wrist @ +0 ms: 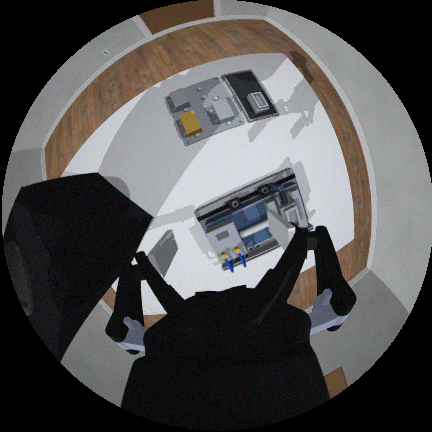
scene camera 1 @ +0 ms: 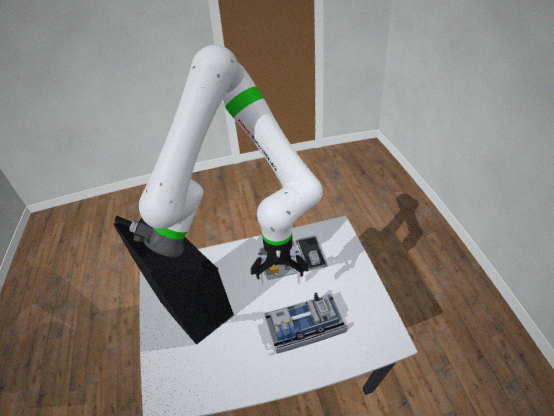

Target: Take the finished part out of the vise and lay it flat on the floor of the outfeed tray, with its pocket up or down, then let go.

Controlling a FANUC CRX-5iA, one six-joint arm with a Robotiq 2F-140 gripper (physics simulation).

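Frame: origin at the arm's base, x ahead, y left, z up, level; metres.
Seen in the pictures: gripper, fingertip midpoint: [wrist: 220, 230] [scene camera 1: 280, 281]; arm's base at its link origin: [scene camera 1: 162, 245].
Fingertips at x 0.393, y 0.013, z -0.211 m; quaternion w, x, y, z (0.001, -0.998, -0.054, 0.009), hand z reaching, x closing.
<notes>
Offsets run from my fingertips to a thing's top centre.
The finished part @[dx +0.162, dy -0.036, dz -0.118 m] [scene camera 1: 323, 306] [wrist: 291, 214], a light grey block with a rectangular pocket facing up, sits at the right end of the blue and grey vise @[dx +0.096, dy -0.061, dz -0.133 m] [scene camera 1: 306, 327] [wrist: 250, 215]. My gripper [scene camera 1: 280, 274] [wrist: 220, 230] is wide open and empty. It hangs above the table, apart from the vise; in the wrist view the right finger overlaps the vise's right end. The outfeed tray [scene camera 1: 307, 245] [wrist: 240, 85] is black with a thin raised rim and lies at the back right. Another grey part @[dx +0.131, dy +0.276, dz -0.192 m] [scene camera 1: 314, 257] [wrist: 258, 101] with a pocket facing up lies in it.
A grey plate @[dx -0.025, dy +0.275, dz -0.224 m] [wrist: 212, 132] with pins stands left of the tray, carrying an orange block @[dx -0.057, dy +0.218, dz -0.189 m] [scene camera 1: 274, 270] [wrist: 190, 123] and grey blocks @[dx -0.083, dy +0.305, dz -0.189 m] [wrist: 178, 99] @[dx +0.029, dy +0.245, dz -0.189 m] [wrist: 222, 109]. Blue hoses [scene camera 1: 286, 334] [wrist: 242, 259] stick out at the vise's left end. The black robot pedestal [scene camera 1: 190, 290] [wrist: 75, 230] stands at the left.
</notes>
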